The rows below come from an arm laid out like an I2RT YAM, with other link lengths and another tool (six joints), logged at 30 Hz.
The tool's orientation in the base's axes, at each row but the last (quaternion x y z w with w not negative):
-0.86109, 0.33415, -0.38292, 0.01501
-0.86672, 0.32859, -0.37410, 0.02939
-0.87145, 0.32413, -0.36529, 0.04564
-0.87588, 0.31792, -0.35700, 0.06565
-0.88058, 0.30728, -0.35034, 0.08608
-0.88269, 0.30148, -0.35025, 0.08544
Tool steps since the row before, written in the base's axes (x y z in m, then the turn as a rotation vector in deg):
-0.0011, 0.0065, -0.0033, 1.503, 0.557, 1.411
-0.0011, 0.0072, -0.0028, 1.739, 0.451, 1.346
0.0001, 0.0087, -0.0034, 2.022, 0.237, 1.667
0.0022, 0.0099, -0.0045, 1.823, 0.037, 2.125
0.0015, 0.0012, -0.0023, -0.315, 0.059, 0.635
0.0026, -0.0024, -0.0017, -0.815, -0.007, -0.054
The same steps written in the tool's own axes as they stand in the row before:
-0.0065, -0.0035, 0.0001, 1.316, -1.678, -0.118
-0.0066, -0.0042, -0.0001, 1.457, -1.705, 0.106
-0.0072, -0.0058, 0.0012, 1.928, -1.788, 0.095
-0.0074, -0.0074, 0.0037, 2.208, -1.686, -0.353
-0.0012, -0.0008, 0.0026, 0.145, -0.129, -0.684
0.0019, 0.0013, 0.0031, -0.493, 0.410, -0.506

